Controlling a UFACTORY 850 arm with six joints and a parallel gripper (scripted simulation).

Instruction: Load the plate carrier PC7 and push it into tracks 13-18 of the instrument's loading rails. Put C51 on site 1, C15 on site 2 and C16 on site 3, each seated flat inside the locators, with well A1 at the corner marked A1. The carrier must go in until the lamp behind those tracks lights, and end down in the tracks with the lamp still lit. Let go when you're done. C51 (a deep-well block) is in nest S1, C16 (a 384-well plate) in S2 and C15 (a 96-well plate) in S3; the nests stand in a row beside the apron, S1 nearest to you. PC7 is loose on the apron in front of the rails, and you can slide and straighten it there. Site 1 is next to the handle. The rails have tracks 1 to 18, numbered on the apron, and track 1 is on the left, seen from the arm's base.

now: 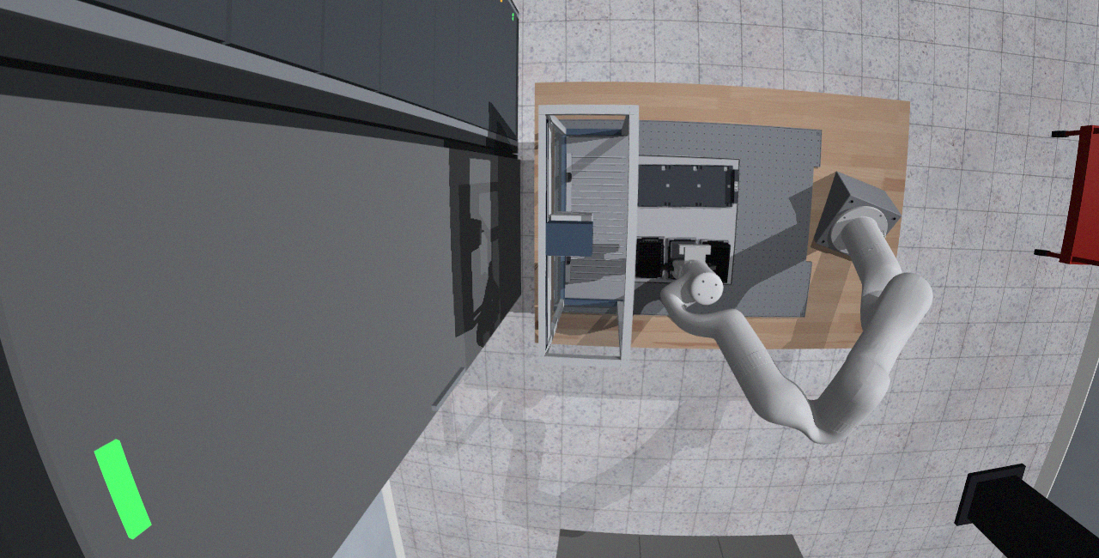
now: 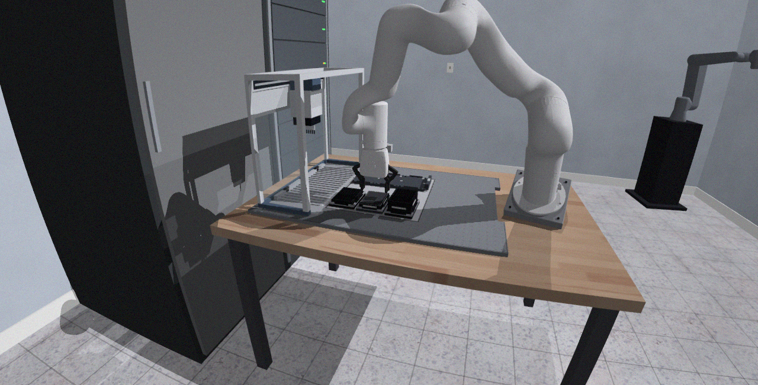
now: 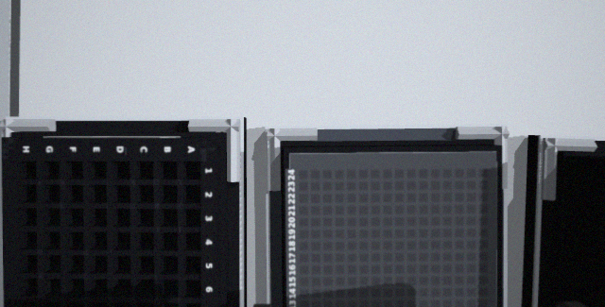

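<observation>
My gripper is now 60 mm above the nest S2. From my hand the other things lie so: plate carrier PC7: 240 mm to the right, 50 mm below, 30 mm behind; then plate C15: 110 mm ahead, 50 mm below, 10 mm to the right; then frame post: 220 mm ahead, 180 mm above, 130 mm to the left.
</observation>
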